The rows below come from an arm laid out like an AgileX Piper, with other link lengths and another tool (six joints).
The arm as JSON. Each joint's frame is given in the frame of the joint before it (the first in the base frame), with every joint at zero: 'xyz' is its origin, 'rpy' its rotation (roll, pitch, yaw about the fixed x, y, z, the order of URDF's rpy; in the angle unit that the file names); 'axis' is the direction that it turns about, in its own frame. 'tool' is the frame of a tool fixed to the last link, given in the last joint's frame.
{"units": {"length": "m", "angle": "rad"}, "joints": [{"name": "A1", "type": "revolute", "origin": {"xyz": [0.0, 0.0, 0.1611], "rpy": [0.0, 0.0, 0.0]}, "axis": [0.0, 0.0, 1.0]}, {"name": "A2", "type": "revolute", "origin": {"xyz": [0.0, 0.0, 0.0], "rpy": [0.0, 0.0, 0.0]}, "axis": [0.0, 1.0, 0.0]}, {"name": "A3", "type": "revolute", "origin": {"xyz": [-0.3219, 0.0, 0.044], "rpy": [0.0, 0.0, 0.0]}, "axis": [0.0, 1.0, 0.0]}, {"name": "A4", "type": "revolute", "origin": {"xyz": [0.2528, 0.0, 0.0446], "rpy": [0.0, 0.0, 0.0]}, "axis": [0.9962, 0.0, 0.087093]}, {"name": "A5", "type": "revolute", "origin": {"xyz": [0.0, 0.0, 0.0], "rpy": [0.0, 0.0, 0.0]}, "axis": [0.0, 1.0, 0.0]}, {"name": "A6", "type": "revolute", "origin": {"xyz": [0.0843, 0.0, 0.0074], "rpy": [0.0, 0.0, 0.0]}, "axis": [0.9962, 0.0, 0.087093]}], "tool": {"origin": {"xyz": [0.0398, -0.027, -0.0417], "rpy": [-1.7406, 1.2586, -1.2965]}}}
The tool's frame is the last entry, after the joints.
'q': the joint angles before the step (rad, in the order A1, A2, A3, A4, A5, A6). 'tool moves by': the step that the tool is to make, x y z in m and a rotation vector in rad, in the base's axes. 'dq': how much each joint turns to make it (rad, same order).
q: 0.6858 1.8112 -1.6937 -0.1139 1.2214 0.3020
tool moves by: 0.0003 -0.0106 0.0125 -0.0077 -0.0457 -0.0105
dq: -0.0110 -0.0311 -0.0008 -0.0347 0.0012 -0.0002
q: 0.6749 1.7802 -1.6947 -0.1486 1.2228 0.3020
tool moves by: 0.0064 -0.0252 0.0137 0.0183 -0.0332 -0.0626
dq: -0.0657 -0.0380 -0.0001 -0.0040 0.0001 -0.0035
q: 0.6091 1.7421 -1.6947 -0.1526 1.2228 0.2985
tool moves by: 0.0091 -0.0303 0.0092 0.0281 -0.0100 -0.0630
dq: -0.0943 -0.0272 -0.0012 0.0312 0.0008 -0.0326
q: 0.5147 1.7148 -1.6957 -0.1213 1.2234 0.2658
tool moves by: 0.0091 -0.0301 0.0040 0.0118 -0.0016 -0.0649
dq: -0.0939 -0.0125 0.0000 0.0223 0.0026 -0.0305
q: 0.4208 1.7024 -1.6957 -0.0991 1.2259 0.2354
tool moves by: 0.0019 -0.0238 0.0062 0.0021 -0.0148 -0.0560
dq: -0.0656 -0.0214 0.0046 0.0008 0.0013 -0.0107
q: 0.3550 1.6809 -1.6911 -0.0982 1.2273 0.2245
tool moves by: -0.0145 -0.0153 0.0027 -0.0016 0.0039 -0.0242
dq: -0.0292 -0.0560 0.0608 0.0020 -0.0011 -0.0052
